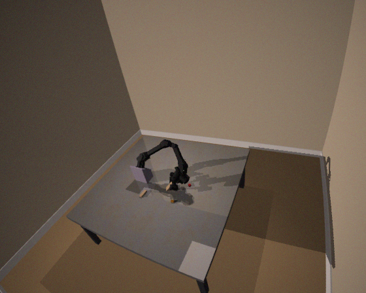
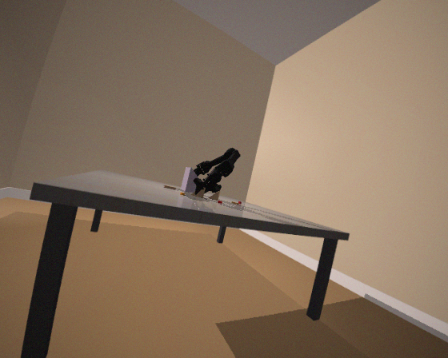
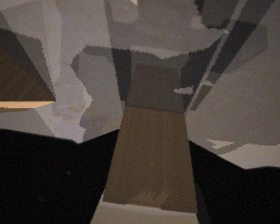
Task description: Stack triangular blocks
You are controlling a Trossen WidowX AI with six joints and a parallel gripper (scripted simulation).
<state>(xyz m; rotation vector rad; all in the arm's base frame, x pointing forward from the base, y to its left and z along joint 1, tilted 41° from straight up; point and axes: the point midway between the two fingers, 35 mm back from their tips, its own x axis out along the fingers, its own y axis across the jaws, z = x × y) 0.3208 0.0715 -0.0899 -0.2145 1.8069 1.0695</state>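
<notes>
The triangular block is 10 mm ahead of my gripper tip and 10 mm to the left of it. Also, from my gripper tip: flat tan piece (190 mm behind, 150 mm to the right); then red block (140 mm ahead, 100 mm to the left, 10 mm below); then orange block (90 mm ahead, 110 mm to the right, 10 mm below).
</notes>
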